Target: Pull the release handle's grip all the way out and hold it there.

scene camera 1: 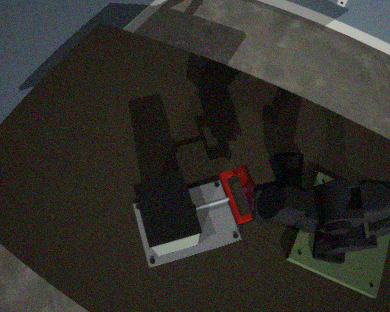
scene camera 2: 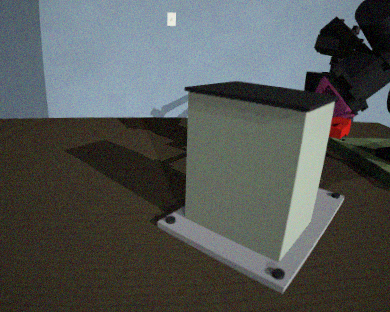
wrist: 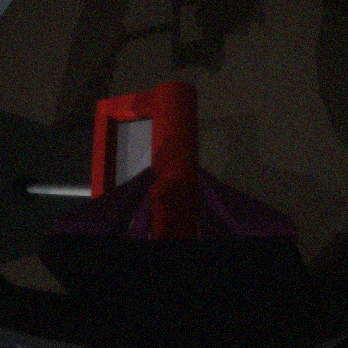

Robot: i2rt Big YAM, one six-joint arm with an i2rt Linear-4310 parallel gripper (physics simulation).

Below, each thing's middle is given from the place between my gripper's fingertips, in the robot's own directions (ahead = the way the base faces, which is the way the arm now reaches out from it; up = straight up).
Labels:
Right now the grey base plate (scene camera 2: pixel 278 276) is 120 mm ahead of my hand, 90 mm to the left of it and 90 mm below it.

